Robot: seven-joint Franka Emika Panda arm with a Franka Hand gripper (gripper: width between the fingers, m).
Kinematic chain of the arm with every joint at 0, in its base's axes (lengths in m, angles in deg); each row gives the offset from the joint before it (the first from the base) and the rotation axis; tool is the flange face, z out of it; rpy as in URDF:
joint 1: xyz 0 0 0.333 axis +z
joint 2: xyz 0 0 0 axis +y
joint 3: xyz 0 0 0.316 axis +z
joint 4: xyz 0.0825 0 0 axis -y
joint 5: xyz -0.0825 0 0.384 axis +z
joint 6: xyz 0 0 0 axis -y
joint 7: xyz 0.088 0 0 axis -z
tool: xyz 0 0 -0.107 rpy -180 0 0
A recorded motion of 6 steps. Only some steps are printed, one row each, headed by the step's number.
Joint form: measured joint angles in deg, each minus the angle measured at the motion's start. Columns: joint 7, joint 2, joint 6, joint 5, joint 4, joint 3, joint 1.
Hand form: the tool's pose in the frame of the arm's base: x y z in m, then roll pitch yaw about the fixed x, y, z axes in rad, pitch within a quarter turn. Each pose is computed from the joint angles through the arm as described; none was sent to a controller.
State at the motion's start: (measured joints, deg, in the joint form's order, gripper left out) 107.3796 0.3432 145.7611 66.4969 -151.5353 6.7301 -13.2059
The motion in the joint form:
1: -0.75 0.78 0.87 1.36 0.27 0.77 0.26
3: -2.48 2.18 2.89 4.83 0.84 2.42 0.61
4: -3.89 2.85 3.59 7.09 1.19 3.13 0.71
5: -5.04 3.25 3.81 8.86 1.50 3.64 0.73
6: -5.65 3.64 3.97 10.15 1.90 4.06 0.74
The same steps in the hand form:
1: 0.4054 -0.0520 0.2258 2.6452 0.3195 -3.0898
3: 0.4086 -0.0424 0.2199 2.6510 0.3321 -3.0969
4: 0.4101 -0.0382 0.2172 2.6480 0.3427 -3.1038
5: 0.4114 -0.0349 0.2159 2.6414 0.3525 -3.1096
6: 0.4135 -0.0322 0.2151 2.6350 0.3590 -3.1171

